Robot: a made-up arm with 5 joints. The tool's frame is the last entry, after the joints.
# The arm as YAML. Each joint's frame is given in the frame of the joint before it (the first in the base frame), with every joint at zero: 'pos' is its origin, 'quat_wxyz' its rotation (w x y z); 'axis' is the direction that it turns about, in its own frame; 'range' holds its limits. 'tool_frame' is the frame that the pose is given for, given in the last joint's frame.
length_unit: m
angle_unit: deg
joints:
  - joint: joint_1
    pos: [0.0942, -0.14, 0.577]
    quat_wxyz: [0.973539, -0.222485, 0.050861, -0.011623]
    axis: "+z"
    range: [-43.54, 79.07]
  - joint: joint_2
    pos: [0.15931, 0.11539, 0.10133]
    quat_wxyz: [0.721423, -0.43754, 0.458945, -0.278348]
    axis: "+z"
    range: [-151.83, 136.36]
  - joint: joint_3
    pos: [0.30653, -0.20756, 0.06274]
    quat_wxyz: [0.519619, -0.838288, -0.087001, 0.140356]
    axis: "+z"
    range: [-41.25, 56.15]
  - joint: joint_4
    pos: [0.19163, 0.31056, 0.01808]
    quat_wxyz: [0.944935, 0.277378, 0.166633, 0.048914]
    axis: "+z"
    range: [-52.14, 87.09]
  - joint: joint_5
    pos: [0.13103, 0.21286, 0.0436]
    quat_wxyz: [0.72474, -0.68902, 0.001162, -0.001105]
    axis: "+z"
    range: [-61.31, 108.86]
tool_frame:
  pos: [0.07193, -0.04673, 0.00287]
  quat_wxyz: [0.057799, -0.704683, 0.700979, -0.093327]
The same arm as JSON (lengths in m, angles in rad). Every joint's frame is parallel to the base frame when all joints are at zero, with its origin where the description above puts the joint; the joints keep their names.
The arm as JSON. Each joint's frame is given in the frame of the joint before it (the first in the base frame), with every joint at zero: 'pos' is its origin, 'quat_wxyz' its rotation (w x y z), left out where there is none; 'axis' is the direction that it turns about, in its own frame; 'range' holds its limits. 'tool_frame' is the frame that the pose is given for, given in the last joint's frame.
{"length_unit": "m", "angle_unit": "rad", "joints": [
  {"joint": "joint_1", "pos": [0.0942, -0.14, 0.577], "axis": [0.104203, 0.432013, 0.895827], "range": [-0.7599, 1.38]},
  {"joint": "joint_2", "pos": [0.169, 0.1405, 0.0257], "axis": [0.921242, 0.382117, -0.072803], "range": [-2.6499, 2.3799]},
  {"joint": "joint_3", "pos": [0.1928, -0.266, 0.1818], "axis": [-0.588793, 0.168198, -0.79059], "range": [-0.7199, 0.98]},
  {"joint": "joint_4", "pos": [-0.2164, -0.2839, 0.0779], "axis": [0.0, 0.0, -1.0], "range": [-0.91, 1.52]},
  {"joint": "joint_5", "pos": [-0.1807, -0.1727, -0.0436], "axis": [-0.975899, -0.2123, -0.0505], "range": [-1.0701, 1.9]}
], "tool_frame": {"pos": [0.0148, -0.0704, -0.0468], "quat_wxyz": [0.707107, 0.0, 0.707107, 0.000001]}}

